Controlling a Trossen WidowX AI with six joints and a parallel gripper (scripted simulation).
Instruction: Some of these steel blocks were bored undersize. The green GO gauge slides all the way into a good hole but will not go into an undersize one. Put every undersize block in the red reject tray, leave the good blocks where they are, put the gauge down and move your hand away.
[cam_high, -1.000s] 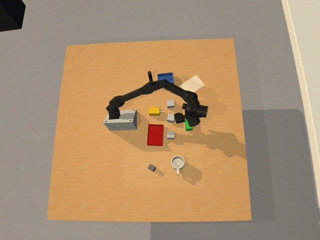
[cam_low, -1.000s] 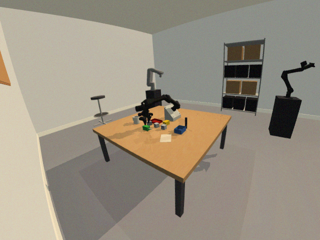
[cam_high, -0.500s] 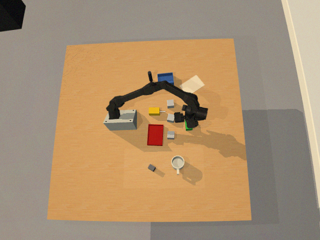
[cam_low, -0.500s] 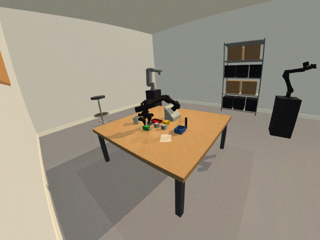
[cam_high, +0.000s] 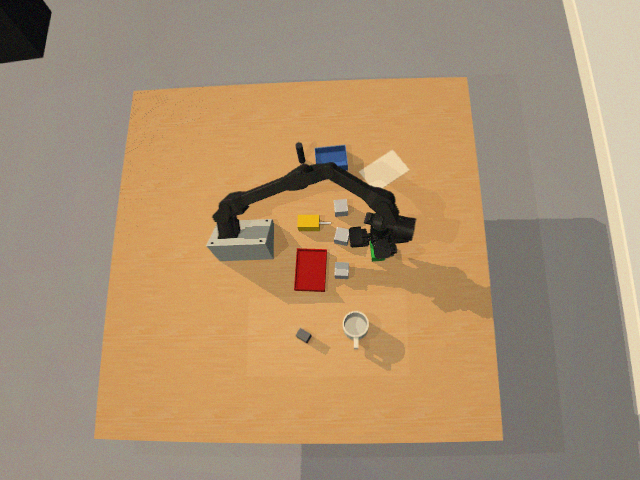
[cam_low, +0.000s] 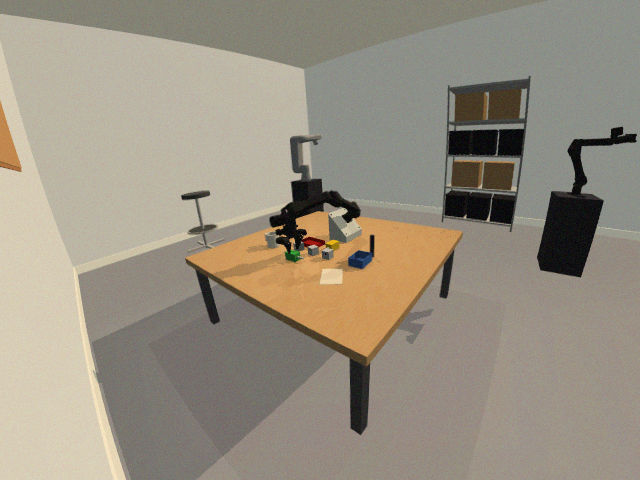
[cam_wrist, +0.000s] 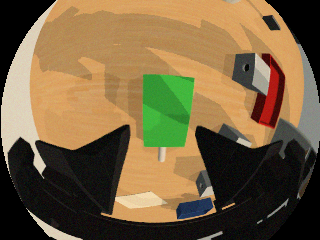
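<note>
Now: the green GO gauge 20 mm to the left of my gripper tip and 30 mm below it. Round my gripper tip: steel block (130 mm behind, 80 mm to the right, 30 mm below); yellow gauge (200 mm behind, 90 mm to the left, 30 mm below); red reject tray (230 mm behind, 70 mm to the right, 40 mm below).
</note>
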